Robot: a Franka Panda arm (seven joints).
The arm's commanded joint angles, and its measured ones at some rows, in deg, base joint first. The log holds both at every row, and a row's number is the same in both.
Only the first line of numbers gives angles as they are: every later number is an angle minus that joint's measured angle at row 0.
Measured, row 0:
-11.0 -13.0 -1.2 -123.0 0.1 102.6 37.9
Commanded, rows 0 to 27:
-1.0 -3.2 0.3 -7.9 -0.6 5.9 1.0
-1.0 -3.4 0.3 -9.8 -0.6 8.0 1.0
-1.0 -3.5 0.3 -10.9 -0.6 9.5 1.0
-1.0 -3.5 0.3 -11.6 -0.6 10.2 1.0
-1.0 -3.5 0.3 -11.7 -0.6 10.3 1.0
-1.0 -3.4 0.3 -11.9 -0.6 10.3 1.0
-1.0 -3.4 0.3 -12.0 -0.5 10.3 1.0
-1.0 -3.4 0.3 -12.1 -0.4 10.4 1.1
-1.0 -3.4 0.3 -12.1 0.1 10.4 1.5
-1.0 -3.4 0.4 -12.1 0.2 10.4 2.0
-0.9 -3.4 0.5 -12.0 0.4 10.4 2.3
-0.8 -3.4 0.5 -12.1 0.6 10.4 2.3
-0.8 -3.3 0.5 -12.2 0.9 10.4 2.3
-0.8 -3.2 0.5 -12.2 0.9 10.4 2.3
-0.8 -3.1 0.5 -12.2 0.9 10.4 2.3
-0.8 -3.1 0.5 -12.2 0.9 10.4 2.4
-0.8 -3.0 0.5 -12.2 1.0 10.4 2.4
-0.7 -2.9 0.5 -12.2 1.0 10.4 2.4
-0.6 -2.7 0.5 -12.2 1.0 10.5 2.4
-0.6 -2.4 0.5 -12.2 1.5 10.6 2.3
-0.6 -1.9 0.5 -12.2 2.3 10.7 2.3
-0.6 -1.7 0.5 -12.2 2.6 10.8 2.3
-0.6 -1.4 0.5 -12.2 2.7 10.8 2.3
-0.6 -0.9 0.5 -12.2 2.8 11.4 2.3
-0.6 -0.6 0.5 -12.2 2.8 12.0 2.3
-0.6 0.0 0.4 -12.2 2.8 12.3 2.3
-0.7 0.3 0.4 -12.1 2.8 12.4 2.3
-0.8 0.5 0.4 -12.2 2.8 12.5 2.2
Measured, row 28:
-0.6 -0.4 0.0 -11.7 2.2 10.9 0.8
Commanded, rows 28 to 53:
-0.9 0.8 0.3 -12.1 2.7 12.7 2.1
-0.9 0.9 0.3 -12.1 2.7 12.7 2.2
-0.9 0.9 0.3 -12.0 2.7 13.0 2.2
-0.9 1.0 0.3 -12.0 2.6 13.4 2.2
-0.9 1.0 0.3 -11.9 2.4 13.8 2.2
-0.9 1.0 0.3 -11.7 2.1 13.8 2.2
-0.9 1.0 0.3 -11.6 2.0 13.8 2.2
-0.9 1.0 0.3 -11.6 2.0 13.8 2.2
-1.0 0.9 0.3 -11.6 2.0 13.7 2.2
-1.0 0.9 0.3 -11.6 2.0 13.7 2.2
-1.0 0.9 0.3 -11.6 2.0 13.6 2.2
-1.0 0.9 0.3 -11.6 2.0 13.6 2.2
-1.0 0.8 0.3 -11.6 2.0 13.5 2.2
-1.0 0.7 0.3 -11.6 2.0 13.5 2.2
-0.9 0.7 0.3 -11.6 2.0 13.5 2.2
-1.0 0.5 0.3 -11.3 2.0 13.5 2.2
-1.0 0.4 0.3 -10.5 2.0 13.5 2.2
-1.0 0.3 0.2 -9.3 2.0 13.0 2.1
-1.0 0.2 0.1 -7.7 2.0 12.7 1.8
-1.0 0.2 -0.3 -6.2 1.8 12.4 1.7
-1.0 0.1 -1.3 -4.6 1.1 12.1 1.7
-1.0 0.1 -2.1 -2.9 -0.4 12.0 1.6
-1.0 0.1 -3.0 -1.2 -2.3 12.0 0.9
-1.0 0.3 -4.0 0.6 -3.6 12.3 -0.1
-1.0 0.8 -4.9 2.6 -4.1 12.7 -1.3
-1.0 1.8 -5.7 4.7 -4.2 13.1 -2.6
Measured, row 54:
-0.9 0.0 -3.7 -1.2 -2.4 13.0 0.1
